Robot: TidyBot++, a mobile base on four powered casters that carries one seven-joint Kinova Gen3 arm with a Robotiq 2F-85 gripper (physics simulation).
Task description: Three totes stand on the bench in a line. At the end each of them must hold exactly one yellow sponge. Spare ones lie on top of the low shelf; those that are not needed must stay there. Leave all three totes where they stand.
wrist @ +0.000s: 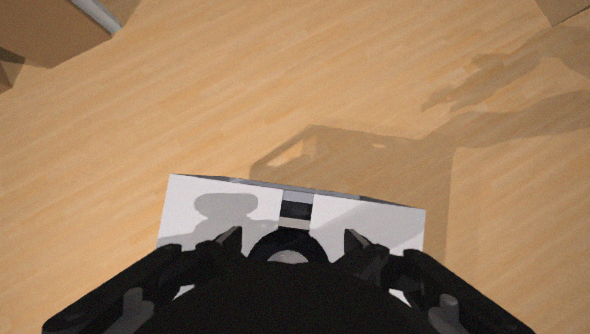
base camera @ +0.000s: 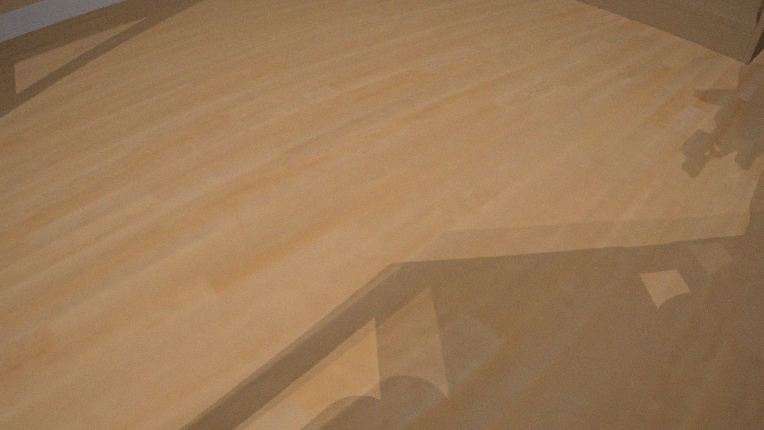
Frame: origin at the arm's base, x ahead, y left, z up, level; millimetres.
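Seen in the pictures: gripper, between the fingertips: (wrist: 292, 239).
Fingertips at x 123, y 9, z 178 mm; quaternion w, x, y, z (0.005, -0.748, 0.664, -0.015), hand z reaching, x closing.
Observation:
A point is followed by its place in that frame.
My gripper (wrist: 292, 239) {y 9, x 123, z 178 mm} is open in the wrist view, its two black fingers wide apart with no object between them. It hangs above the white top of my own base (wrist: 370, 225) {y -145, x 107, z -14 mm}. The totes, the yellow sponges and the low shelf cannot be made out in either view.
A brown box-like piece of furniture (wrist: 45, 30) {y 973, x 579, z -280 mm} with a grey edge stands at the upper left of the wrist view. A brown block-like body (base camera: 689, 21) {y -948, x 1186, z -343 mm} stands at the upper right of the base view. Shadows of base and arm fall on the wooden floor (base camera: 267, 160) {y 126, x 607, z -396 mm} (wrist: 175, 110) {y 535, x 388, z -396 mm}.

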